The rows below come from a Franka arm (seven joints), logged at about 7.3 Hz.
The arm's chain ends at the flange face. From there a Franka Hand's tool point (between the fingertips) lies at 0.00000 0.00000 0.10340 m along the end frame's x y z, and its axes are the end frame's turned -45 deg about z.
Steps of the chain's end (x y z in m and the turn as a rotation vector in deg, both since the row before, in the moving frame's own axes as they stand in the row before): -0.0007 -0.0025 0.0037 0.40 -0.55 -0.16; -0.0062 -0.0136 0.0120 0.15 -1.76 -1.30; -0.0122 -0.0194 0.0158 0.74 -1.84 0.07; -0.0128 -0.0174 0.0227 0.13 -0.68 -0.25
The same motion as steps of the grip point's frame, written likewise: 0.0011 -0.0035 0.0037 0.67 -0.11 -0.16; 0.0032 -0.0164 0.0120 1.35 -1.14 -1.30; 0.0037 -0.0256 0.0157 1.82 -0.78 0.07; 0.0025 -0.0224 0.0227 0.57 -0.39 -0.25
